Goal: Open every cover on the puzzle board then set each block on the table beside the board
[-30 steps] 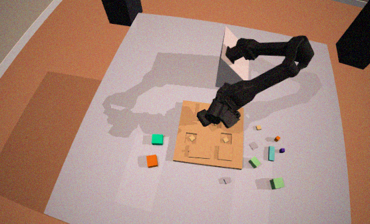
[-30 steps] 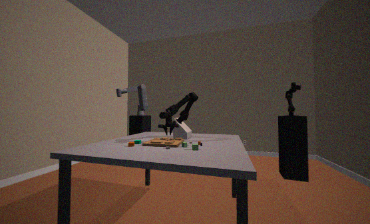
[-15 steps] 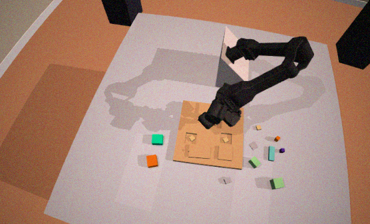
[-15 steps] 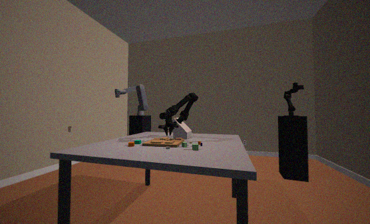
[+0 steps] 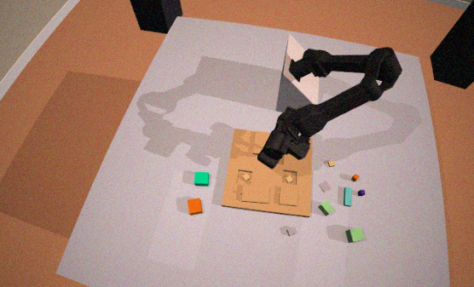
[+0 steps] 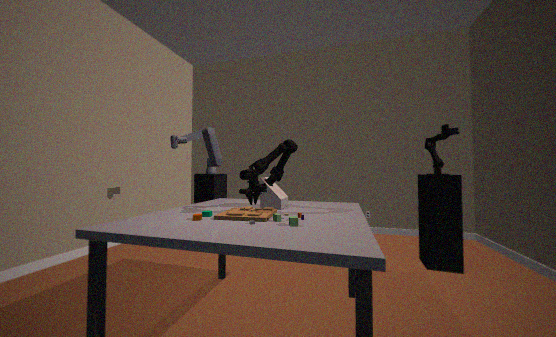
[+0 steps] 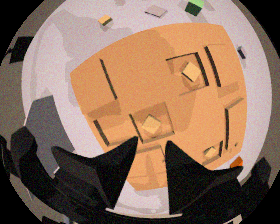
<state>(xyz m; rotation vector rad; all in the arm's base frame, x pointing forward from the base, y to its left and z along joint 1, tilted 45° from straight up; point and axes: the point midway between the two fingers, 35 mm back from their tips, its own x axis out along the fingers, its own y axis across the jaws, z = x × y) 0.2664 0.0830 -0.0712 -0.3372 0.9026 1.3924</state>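
Now: gripper tip 5 cm short of the tan puzzle board, 1 cm to the right of it and 4 cm above it. The rest, counted from my gripper tip: teal bar (7 cm ahead, 28 cm to the left, 5 cm below); tiny orange cube (30 cm to the left, 5 cm below); green block (15 cm ahead, 23 cm to the right, 5 cm below).
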